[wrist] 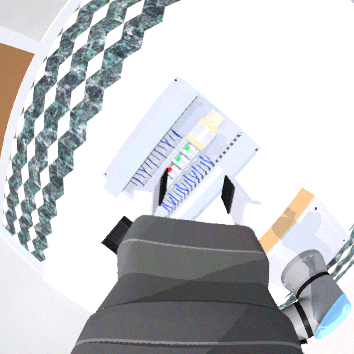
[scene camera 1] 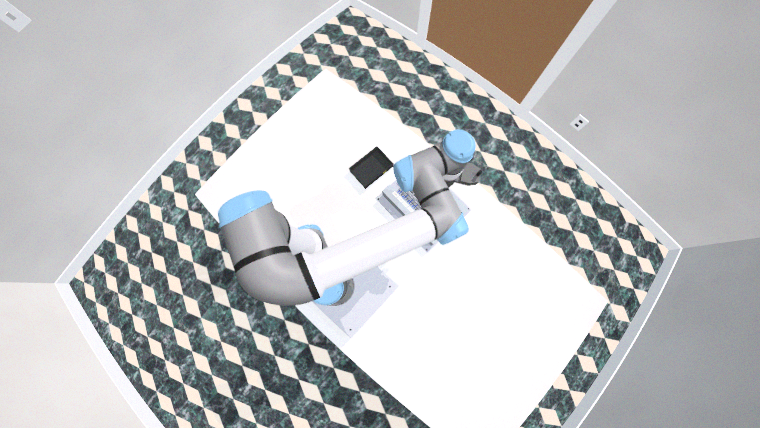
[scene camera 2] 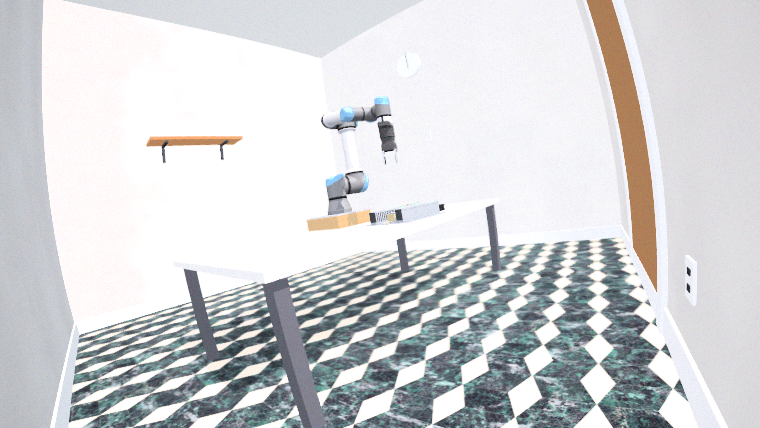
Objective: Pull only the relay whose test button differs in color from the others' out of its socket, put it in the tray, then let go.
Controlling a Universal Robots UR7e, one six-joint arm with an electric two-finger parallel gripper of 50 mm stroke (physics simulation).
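Pixels of known places: gripper, fingertip midpoint: [wrist: 194, 182] [scene camera 2: 391, 163]; arm's base, link origin: [wrist: 301, 268] [scene camera 2: 340, 213].
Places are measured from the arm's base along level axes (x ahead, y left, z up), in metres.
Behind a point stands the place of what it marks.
The relay with the red test button [wrist: 169, 169] {x 0.499, y -0.073, z -0.005 m} sits in the socket row, close beside the left finger's tip in the wrist view. Two relays with green buttons [wrist: 178, 159] {x 0.493, y -0.100, z -0.005 m} [wrist: 187, 148] {x 0.487, y -0.129, z -0.005 m} stand next to it; the gripper hides the rest of the row. The row is inside a light grey panel box [scene camera 1: 393, 204] [scene camera 2: 422, 212] {x 0.590, y -0.104, z -0.050 m} [wrist: 145, 132] {x 0.580, y -0.117, z -0.012 m}. The black tray [scene camera 1: 370, 168] {x 0.484, y 0.197, z -0.072 m} lies beside the box; in the wrist view, a corner of the tray [wrist: 117, 234] {x 0.544, y 0.195, z -0.072 m} shows behind the gripper. My gripper [scene camera 2: 390, 159] {x 0.478, y -0.128, z 0.208 m} [wrist: 194, 182] {x 0.478, y -0.128, z 0.208 m} is open and empty, high above the box; the arm hides its fingers in scene camera 1.
Blue and dark wires [wrist: 187, 181] {x 0.444, y -0.051, z -0.072 m} line both sides of the relay row. A yellowish end block [wrist: 202, 132] {x 0.475, y -0.172, z -0.028 m} closes its upper end. The robot's base stands on an orange-sided block [scene camera 2: 337, 221] {x 0.139, y -0.194, z -0.035 m} [wrist: 289, 220] {x 0.157, y -0.103, z -0.025 m} on the white table [scene camera 1: 494, 297] {x 0.339, y -0.557, z -0.075 m}. The forearm [scene camera 1: 372, 255] {x 0.157, y -0.097, z 0.576 m} passes over the box's edge in scene camera 1.
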